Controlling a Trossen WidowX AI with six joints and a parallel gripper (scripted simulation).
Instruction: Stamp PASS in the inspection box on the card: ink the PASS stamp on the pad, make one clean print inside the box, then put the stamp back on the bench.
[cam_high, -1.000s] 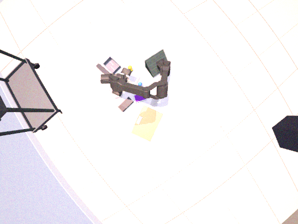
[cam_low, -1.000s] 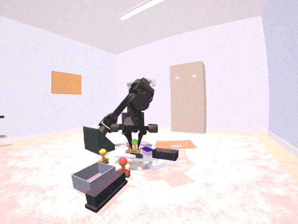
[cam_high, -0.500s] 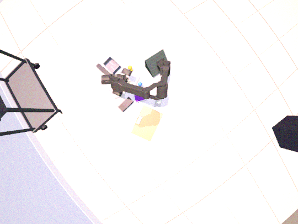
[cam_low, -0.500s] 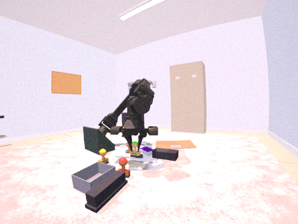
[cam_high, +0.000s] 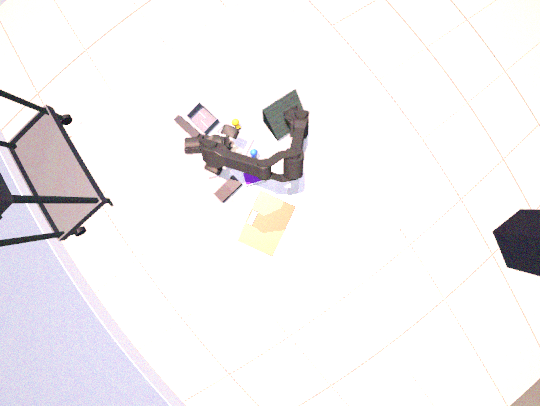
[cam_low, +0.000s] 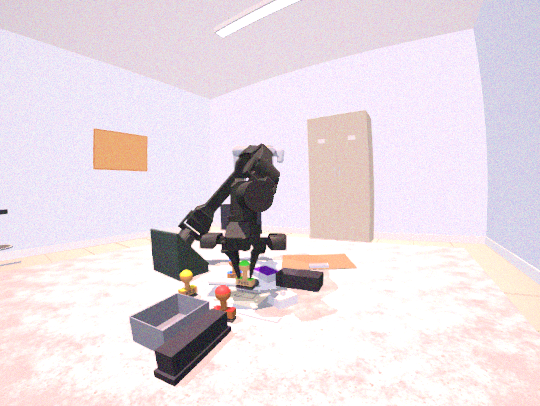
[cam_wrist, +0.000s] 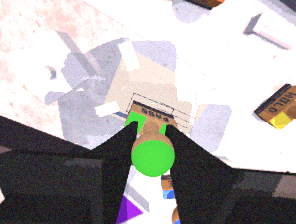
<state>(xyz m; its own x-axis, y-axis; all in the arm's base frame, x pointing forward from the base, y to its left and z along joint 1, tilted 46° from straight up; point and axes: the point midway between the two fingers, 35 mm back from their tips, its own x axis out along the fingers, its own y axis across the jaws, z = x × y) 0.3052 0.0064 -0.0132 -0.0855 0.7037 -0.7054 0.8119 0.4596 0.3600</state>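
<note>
Right now the white card is 1 cm to the right of my gripper tip and 5 cm below it. Also, from my gripper tip: green-knobbed stamp: right at my gripper tip; marker: 6 cm behind, 4 cm to the left, 4 cm below; small white block: 9 cm ahead, 2 cm to the left, 3 cm below.
</note>
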